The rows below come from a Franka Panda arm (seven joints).
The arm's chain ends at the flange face. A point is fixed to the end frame.
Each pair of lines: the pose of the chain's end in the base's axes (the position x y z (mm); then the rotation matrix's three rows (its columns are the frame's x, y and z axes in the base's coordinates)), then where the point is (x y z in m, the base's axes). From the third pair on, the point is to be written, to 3 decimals.
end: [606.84 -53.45 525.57], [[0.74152 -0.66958 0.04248], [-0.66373 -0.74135 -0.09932], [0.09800 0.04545 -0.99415]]
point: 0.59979 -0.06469 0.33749
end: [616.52 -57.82 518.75], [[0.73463 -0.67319 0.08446], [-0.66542 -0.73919 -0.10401], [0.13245 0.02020 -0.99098]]
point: 0.61745 -0.06990 0.33059
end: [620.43 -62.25 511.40], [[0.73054 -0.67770 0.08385], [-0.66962 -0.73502 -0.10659], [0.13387 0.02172 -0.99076]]
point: 0.621 -0.075 0.323
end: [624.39 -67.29 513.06], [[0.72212 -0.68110 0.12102], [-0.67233 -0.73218 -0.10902], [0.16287 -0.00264 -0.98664]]
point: 0.632 -0.080 0.325
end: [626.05 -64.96 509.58], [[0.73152 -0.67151 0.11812], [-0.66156 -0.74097 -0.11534], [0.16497 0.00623 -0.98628]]
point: 0.633 -0.079 0.322
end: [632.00 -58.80 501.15], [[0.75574 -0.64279 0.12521], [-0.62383 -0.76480 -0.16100], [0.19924 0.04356 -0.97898]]
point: 0.640 -0.082 0.314
